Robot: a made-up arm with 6 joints. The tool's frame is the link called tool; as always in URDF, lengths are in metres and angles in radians. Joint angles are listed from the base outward. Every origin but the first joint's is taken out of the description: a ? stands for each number. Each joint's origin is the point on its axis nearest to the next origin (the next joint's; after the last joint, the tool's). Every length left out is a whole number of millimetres.
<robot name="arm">
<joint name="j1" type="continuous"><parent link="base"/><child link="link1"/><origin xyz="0.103 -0.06 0.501" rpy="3.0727 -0.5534 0.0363"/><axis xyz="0 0 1"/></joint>
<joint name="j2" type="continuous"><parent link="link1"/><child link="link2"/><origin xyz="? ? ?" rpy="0.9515 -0.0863 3.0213"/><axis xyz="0 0 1"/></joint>
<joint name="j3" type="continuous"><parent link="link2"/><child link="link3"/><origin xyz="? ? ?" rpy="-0.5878 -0.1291 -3.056"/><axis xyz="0 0 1"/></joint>
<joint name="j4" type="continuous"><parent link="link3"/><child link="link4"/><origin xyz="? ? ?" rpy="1.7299 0.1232 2.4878"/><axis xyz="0 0 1"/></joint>
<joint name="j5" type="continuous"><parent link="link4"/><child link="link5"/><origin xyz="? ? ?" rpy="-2.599 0.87 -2.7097"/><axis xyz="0 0 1"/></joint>
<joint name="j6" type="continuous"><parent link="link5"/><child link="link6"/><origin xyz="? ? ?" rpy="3.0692 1.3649 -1.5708"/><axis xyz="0 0 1"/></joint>
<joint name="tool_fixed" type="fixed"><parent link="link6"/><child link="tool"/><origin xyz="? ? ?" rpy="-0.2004 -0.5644 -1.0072"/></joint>
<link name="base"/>
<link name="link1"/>
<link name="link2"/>
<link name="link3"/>
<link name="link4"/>
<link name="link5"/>
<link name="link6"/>
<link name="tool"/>
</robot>
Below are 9 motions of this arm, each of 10 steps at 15 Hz.
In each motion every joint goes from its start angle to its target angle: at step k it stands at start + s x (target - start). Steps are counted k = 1, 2, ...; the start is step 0. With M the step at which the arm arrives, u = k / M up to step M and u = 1 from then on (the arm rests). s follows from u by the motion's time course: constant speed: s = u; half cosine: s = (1 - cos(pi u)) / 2; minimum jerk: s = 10 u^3 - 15 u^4 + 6 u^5.
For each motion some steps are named. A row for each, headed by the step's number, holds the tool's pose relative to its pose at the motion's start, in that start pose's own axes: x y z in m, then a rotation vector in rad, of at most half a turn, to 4 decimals.
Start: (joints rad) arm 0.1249 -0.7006 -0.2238 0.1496 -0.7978 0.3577
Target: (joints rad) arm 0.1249 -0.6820 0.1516 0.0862 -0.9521 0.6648
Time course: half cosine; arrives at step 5
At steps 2, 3, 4, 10:
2: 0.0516 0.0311 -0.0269 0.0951 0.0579 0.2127
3: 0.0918 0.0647 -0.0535 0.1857 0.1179 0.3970
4: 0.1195 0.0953 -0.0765 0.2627 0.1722 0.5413
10: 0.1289 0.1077 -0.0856 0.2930 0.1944 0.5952

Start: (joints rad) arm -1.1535 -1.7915 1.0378 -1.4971 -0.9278 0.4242
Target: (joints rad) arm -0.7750 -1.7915 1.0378 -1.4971 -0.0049 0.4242
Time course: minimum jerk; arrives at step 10
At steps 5, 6, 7, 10:
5: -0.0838 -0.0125 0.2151 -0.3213 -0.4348 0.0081
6: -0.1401 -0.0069 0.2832 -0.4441 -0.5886 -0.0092
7: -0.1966 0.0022 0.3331 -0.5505 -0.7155 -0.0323
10: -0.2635 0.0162 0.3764 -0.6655 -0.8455 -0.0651

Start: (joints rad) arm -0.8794 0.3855 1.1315 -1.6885 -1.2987 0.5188
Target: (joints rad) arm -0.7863 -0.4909 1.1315 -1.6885 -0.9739 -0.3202
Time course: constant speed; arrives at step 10
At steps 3, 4, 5, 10:
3: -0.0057 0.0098 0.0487 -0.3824 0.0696 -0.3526
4: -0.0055 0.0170 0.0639 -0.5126 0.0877 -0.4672
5: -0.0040 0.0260 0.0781 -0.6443 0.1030 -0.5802
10: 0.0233 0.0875 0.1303 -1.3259 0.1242 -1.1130

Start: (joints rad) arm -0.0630 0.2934 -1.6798 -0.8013 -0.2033 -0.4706
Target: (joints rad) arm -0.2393 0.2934 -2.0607 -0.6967 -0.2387 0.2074
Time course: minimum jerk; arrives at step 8
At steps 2, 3, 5, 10:
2: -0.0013 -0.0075 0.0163 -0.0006 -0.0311 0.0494
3: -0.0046 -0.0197 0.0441 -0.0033 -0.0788 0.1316
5: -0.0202 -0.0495 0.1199 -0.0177 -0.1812 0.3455
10: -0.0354 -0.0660 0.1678 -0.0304 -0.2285 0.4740

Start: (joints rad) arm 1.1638 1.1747 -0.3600 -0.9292 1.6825 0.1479
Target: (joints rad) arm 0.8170 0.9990 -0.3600 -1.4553 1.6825 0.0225
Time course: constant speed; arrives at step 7
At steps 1, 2, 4, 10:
1: 0.0068 -0.0031 0.0141 -0.0312 -0.0363 -0.0128
2: 0.0129 -0.0055 0.0281 -0.0585 -0.0743 -0.0277
4: 0.0231 -0.0081 0.0552 -0.1011 -0.1541 -0.0642
10: 0.0316 -0.0084 0.0924 -0.1337 -0.2765 -0.1362

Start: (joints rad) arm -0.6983 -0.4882 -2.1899 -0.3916 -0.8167 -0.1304
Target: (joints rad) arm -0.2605 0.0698 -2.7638 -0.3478 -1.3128 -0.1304
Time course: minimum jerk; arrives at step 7
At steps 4, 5, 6, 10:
4: -0.1186 -0.0048 -0.2508 -0.0386 0.6918 -0.1852
5: -0.1909 -0.0070 -0.3013 -0.0595 0.9206 -0.2711
6: -0.2329 -0.0072 -0.3193 -0.0728 1.0409 -0.3222
10: -0.2411 -0.0071 -0.3219 -0.0755 1.0635 -0.3323

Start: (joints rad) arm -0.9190 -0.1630 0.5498 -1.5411 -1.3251 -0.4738
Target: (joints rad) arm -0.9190 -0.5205 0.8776 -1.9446 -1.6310 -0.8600
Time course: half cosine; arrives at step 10
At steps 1, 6, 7, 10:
1: 0.0004 0.0043 -0.0009 -0.0025 0.0053 -0.0007
6: 0.0041 0.1114 -0.0284 -0.0776 0.1379 -0.0191
7: 0.0035 0.1337 -0.0349 -0.0971 0.1652 -0.0232
10: 0.0017 0.1656 -0.0444 -0.1279 0.2034 -0.0293

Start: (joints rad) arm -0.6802 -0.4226 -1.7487 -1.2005 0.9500 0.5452
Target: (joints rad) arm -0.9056 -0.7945 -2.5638 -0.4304 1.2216 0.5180
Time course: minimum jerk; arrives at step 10
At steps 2, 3, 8, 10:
2: 0.0329 0.0017 0.0193 -0.0486 0.0020 0.0692
3: 0.0889 0.0102 0.0551 -0.1426 0.0098 0.1901
8: 0.3353 0.1917 0.2579 -0.9972 0.2775 0.8348
10: 0.3437 0.2053 0.2650 -1.0663 0.3145 0.8608

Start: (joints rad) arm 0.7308 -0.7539 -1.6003 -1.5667 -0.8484 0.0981
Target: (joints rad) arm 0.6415 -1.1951 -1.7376 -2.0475 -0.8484 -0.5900
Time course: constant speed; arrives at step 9
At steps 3, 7, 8, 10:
3: 0.0486 0.0775 0.1370 -0.2449 -0.1851 -0.0349
7: 0.0646 0.2234 0.2964 -0.4990 -0.4791 -0.0885
8: 0.0596 0.2652 0.3299 -0.5481 -0.5591 -0.1018
10: 0.0512 0.3085 0.3603 -0.5911 -0.6409 -0.1146

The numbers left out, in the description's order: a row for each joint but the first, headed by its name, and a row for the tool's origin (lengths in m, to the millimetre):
j2: 0.105 0.237 0
j3: 0.172 0.012 0
j4: -0.106 -0.097 0
j5: -0.043 0.008 0
j6: 0.327 0.138 0
tool: -0.024 0.014 0

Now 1 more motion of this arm.
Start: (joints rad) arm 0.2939 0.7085 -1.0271 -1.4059 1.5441 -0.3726
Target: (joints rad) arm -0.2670 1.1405 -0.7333 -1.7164 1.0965 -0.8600
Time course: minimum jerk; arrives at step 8
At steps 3, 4, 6, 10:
3: -0.0761 0.0046 -0.0417 -0.0021 0.2823 -0.1290
4: -0.1483 0.0087 -0.0649 -0.0341 0.5162 -0.2009
6: -0.2881 0.0054 -0.0794 -0.1618 0.9154 -0.2580
10: -0.3252 0.0006 -0.0778 -0.2103 1.0132 -0.2593

